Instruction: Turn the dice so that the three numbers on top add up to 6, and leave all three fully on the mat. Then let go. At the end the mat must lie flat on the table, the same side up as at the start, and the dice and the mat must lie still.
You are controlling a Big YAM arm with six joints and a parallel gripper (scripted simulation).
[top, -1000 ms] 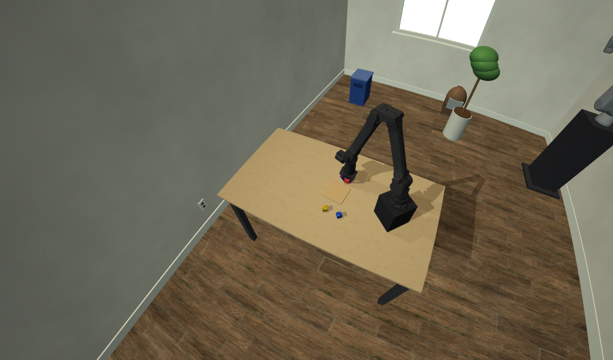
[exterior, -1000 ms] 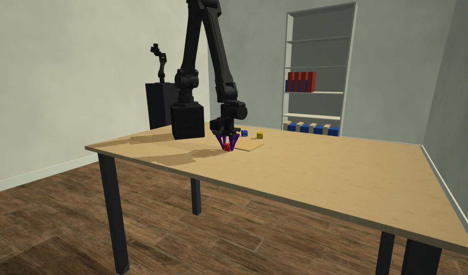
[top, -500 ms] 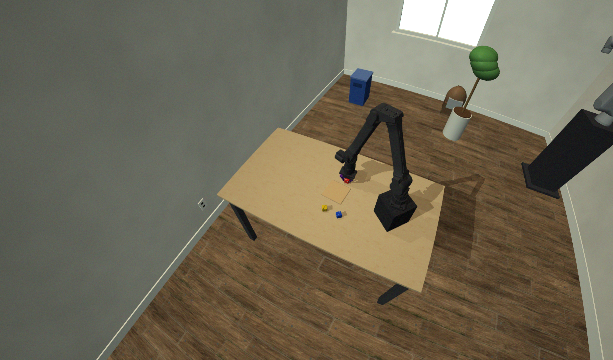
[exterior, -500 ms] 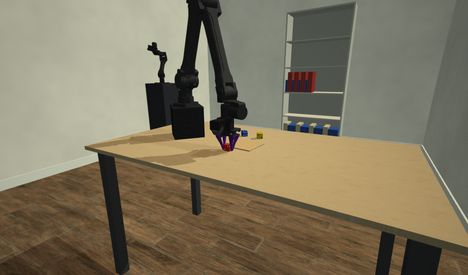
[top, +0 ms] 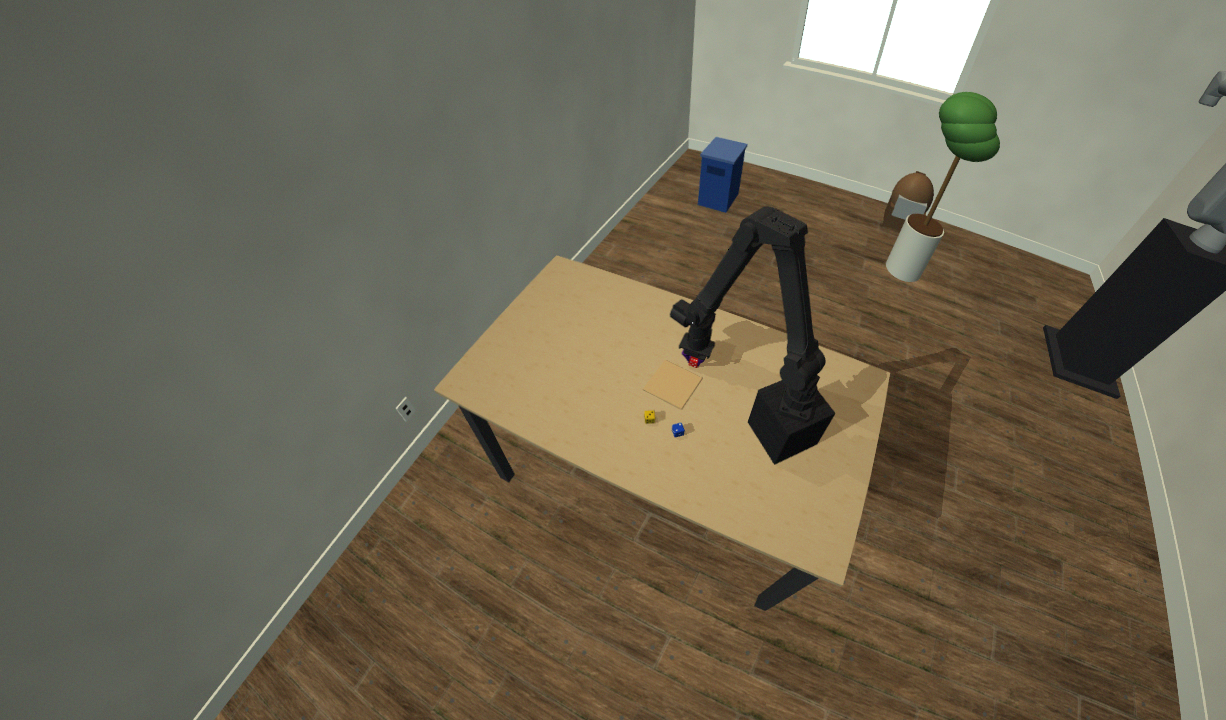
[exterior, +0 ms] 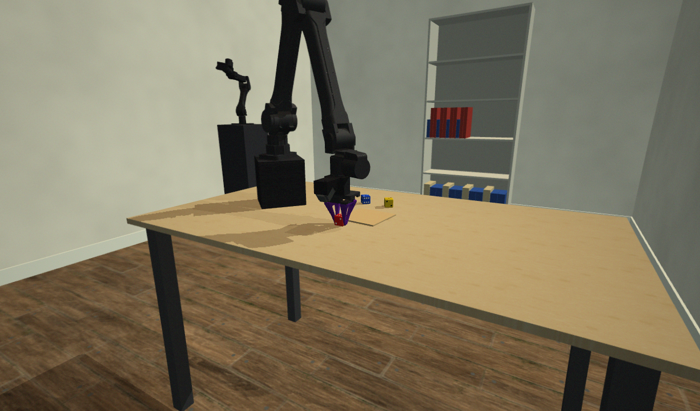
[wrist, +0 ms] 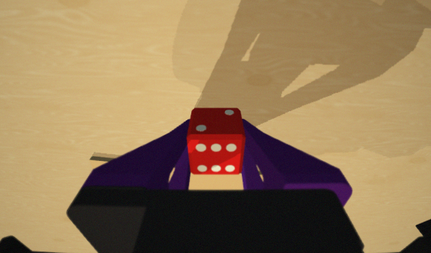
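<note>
Right now my hand is 11 cm to the right of the tan mat, 4 cm short of it and 1 cm above it. The rest, counted from my hand: blue die (26 cm to the left, 4 cm behind, 1 cm above); red die (1 cm above); yellow die (26 cm to the left, 5 cm ahead, 1 cm above).
</note>
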